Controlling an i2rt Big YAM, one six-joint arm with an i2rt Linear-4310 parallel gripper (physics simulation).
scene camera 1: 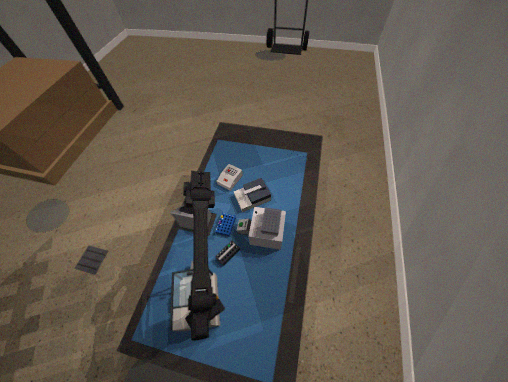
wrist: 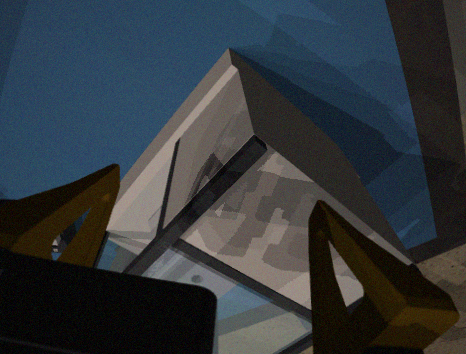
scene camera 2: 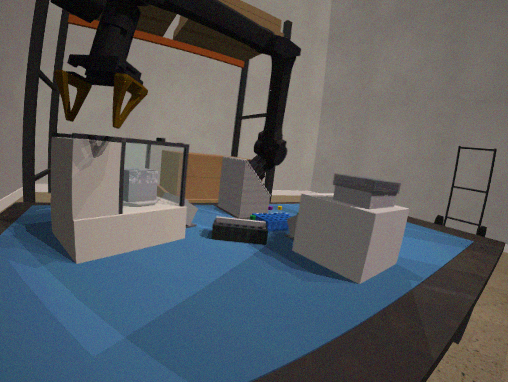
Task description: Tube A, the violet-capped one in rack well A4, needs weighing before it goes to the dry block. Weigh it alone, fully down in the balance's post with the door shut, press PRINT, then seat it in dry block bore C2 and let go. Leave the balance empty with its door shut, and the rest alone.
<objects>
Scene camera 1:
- balance
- white box with grey lid
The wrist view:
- my gripper
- balance
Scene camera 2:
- my gripper
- white box with grey lid
</objects>
